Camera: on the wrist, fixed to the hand. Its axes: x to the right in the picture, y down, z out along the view.
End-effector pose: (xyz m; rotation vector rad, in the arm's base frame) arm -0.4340 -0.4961 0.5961 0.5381 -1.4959 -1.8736
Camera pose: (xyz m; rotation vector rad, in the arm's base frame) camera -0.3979 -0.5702 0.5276 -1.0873 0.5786 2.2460
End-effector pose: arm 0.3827 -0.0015 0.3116 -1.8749 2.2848 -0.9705
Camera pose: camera 0.3819 0.0156 0.4174 2.7127 -0.4412 0.1867
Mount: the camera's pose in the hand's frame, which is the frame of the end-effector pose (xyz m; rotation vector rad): 0.0223 -0.0484 -0.0930 -0.2898 -0.2608 -1.4967
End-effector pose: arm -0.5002 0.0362 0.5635 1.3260 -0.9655 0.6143
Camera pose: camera -0.4273 0.1147 0.5608 1.4673 -0.0465 -0.8216
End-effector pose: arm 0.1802 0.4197 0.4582 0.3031 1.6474 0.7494
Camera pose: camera 0.0967 0.3679 0.4154 -0.9365 1.0573 -0.2201
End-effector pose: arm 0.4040 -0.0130 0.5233 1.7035 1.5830 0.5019
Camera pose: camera 0.3079 0.0301 0.5433 0.0766 1.9383 -0.2568
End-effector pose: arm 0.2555 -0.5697 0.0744 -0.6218 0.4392 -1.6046
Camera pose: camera 0.1586 -0.5923 0.0347 1.5033 0.0888 2.6765
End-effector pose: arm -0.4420 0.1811 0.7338 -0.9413 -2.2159 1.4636
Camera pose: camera -0.4203 0.2479 0.8148 0.8589 -2.2637 0.5108
